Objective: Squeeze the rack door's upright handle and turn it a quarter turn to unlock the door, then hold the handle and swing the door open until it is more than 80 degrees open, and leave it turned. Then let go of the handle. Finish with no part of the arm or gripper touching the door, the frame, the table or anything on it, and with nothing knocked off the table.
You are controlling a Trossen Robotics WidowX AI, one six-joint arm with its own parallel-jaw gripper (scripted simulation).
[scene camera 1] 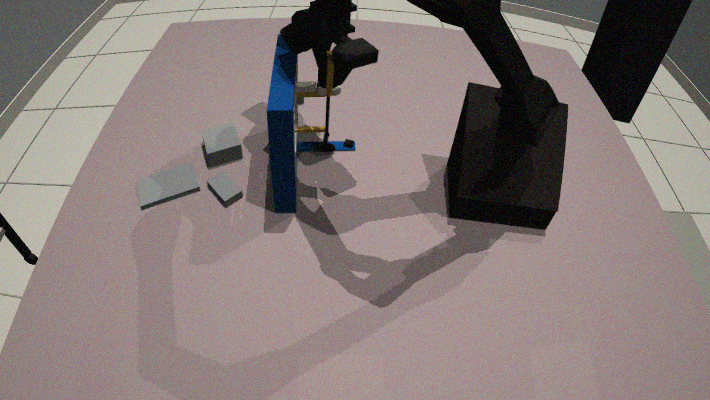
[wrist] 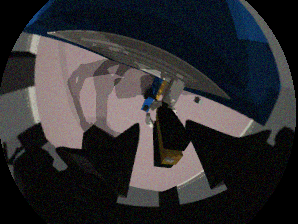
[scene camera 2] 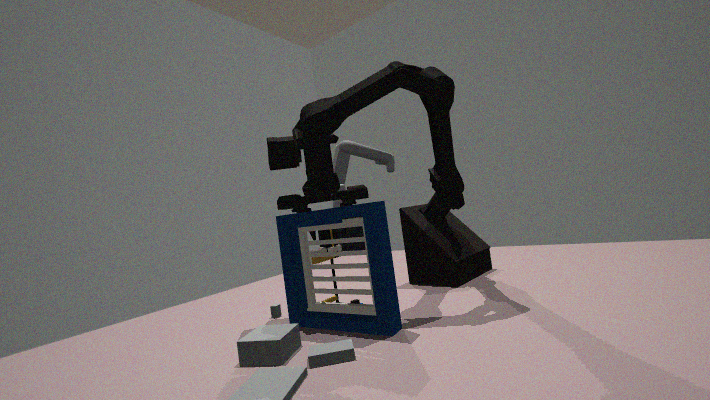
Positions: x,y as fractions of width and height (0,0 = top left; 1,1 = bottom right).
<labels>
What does my gripper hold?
Nothing.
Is my gripper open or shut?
Open.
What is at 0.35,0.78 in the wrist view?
My gripper.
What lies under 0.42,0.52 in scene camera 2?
My gripper.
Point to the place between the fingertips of my gripper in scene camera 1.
0.46,0.19
</labels>
